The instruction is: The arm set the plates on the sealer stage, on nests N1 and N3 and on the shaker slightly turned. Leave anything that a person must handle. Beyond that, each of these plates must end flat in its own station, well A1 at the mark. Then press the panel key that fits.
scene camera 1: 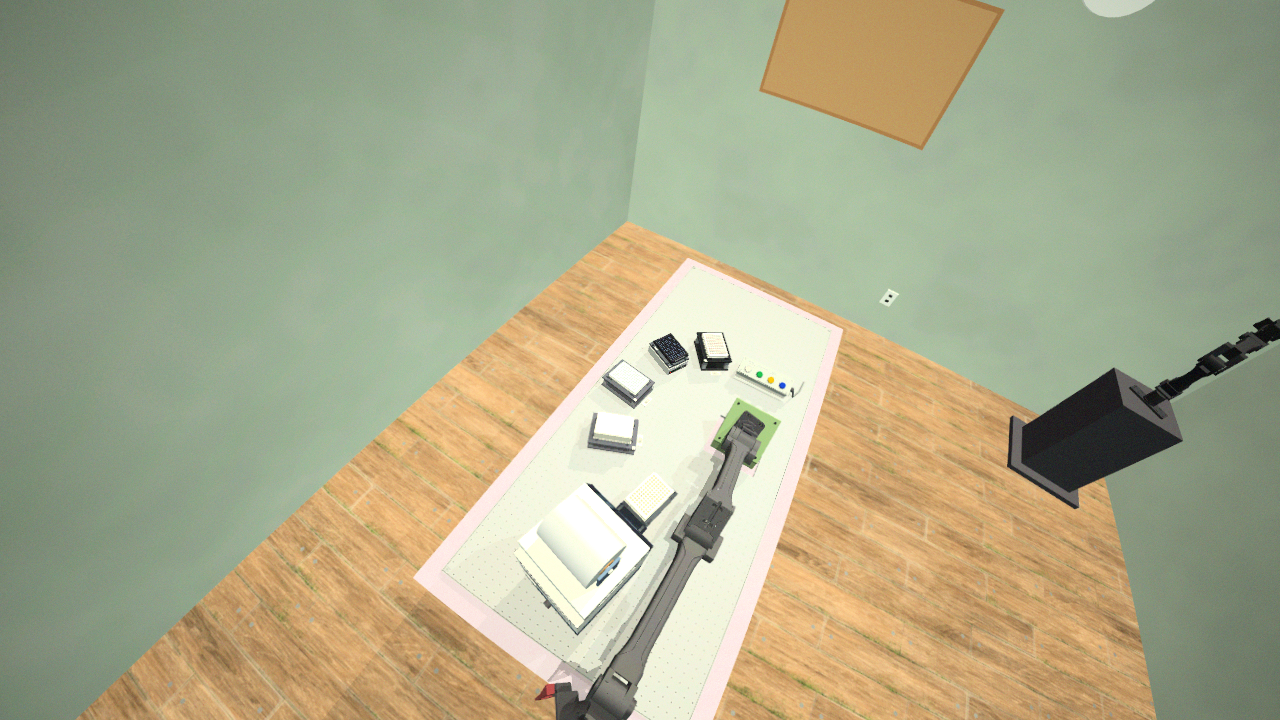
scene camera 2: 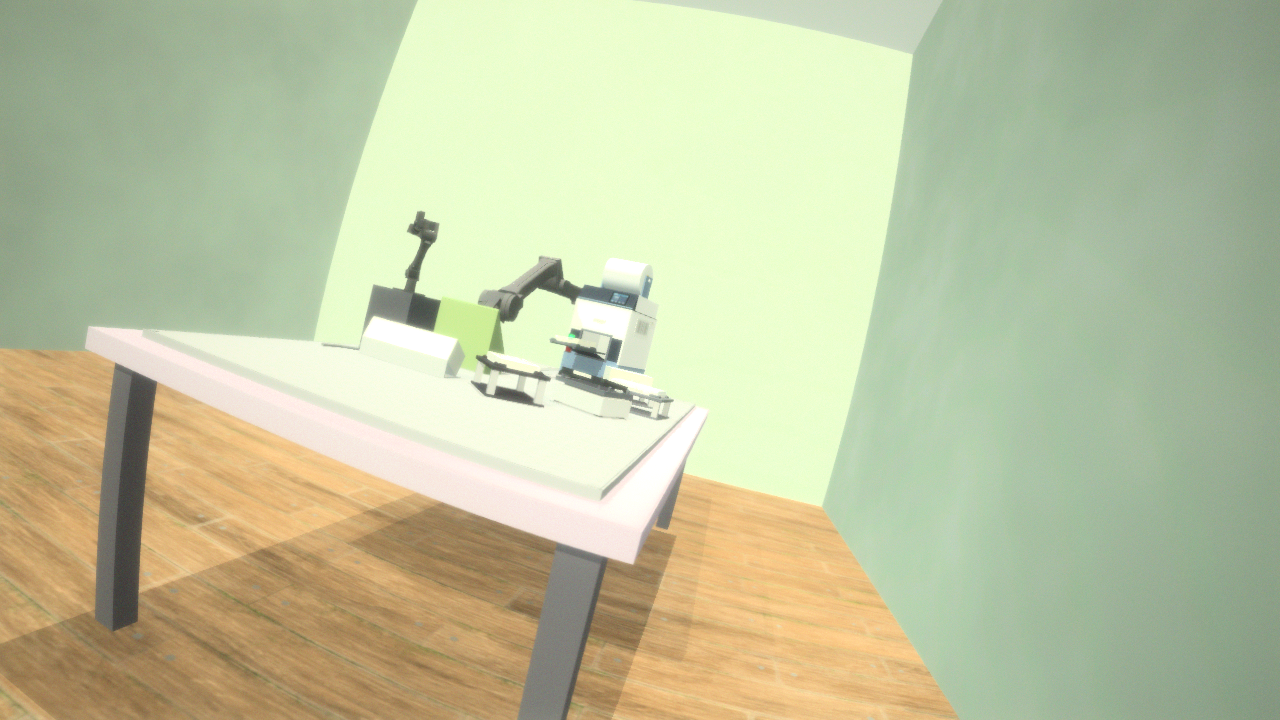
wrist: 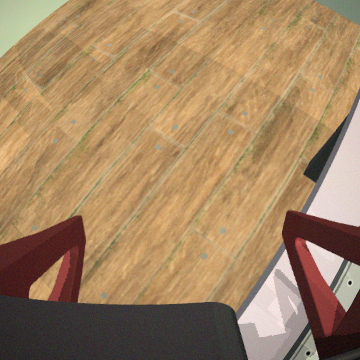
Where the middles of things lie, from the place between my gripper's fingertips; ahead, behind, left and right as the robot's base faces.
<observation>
The cream plate (scene camera 1: pixel 653 491) lies 590 mm to the right of my hand, 120 mm ahead of it and 10 mm above it.
</observation>
